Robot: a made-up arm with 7 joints. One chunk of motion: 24 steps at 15 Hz.
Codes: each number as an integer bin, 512 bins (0 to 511) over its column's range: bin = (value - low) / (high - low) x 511, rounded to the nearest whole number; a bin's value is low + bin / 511 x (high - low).
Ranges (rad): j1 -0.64..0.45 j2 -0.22..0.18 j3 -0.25..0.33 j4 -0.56..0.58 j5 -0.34..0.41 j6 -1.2..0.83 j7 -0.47..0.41
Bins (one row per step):
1: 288 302 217 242 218 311 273
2: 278 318 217 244 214 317 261
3: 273 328 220 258 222 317 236
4: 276 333 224 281 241 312 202
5: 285 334 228 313 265 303 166
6: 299 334 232 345 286 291 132
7: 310 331 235 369 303 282 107
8: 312 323 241 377 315 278 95
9: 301 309 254 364 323 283 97
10: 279 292 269 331 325 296 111
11: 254 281 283 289 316 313 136
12: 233 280 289 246 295 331 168
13: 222 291 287 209 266 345 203
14: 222 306 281 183 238 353 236
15: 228 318 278 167 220 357 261
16: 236 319 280 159 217 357 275
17: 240 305 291 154 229 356 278
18: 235 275 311 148 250 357 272
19: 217 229 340 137 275 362 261
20: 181 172 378 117 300 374 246
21: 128 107 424 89 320 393 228
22: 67 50 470 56 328 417 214
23: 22 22 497 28 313 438 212
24: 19 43 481 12 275 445 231
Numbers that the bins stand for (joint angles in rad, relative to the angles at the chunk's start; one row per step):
1: -0.0257 0.0164 -0.0037 -0.0201 -0.0200 0.0355 0.0001
2: -0.0470 0.0289 -0.0037 -0.0157 -0.0259 0.0593 -0.0205
3: -0.0577 0.0368 -0.0003 0.0156 -0.0142 0.0593 -0.0636
4: -0.0513 0.0407 0.0042 0.0669 0.0137 0.0395 -0.1221
5: -0.0321 0.0414 0.0088 0.1383 0.0489 0.0037 -0.1841
6: -0.0022 0.0414 0.0133 0.2097 0.0798 -0.0440 -0.2427
7: 0.0213 0.0391 0.0167 0.2632 0.1047 -0.0797 -0.2857
8: 0.0255 0.0328 0.0235 0.2811 0.1223 -0.0956 -0.3064
9: 0.0021 0.0219 0.0383 0.2521 0.1341 -0.0758 -0.3030
10: -0.0449 0.0086 0.0553 0.1784 0.1370 -0.0241 -0.2788
11: -0.0982 0.0000 0.0712 0.0847 0.1238 0.0434 -0.2358
12: -0.1430 -0.0008 0.0780 -0.0112 0.0930 0.1149 -0.1807
13: -0.1665 0.0078 0.0758 -0.0937 0.0504 0.1705 -0.1204
14: -0.1665 0.0195 0.0689 -0.1517 0.0093 0.2023 -0.0636
15: -0.1537 0.0289 0.0655 -0.1874 -0.0171 0.2182 -0.0205
16: -0.1366 0.0297 0.0678 -0.2053 -0.0215 0.2182 0.0036
17: -0.1281 0.0187 0.0803 -0.2164 -0.0039 0.2142 0.0087
18: -0.1387 -0.0047 0.1030 -0.2298 0.0269 0.2182 -0.0016
19: -0.1771 -0.0407 0.1359 -0.2544 0.0636 0.2381 -0.0205
20: -0.2539 -0.0854 0.1790 -0.2990 0.1003 0.2858 -0.0464
21: -0.3670 -0.1362 0.2313 -0.3614 0.1297 0.3612 -0.0774
22: -0.4971 -0.1809 0.2835 -0.4351 0.1414 0.4566 -0.1015
23: -0.5931 -0.2028 0.3141 -0.4975 0.1194 0.5400 -0.1049
24: -0.5995 -0.1863 0.2959 -0.5332 0.0636 0.5678 -0.0722

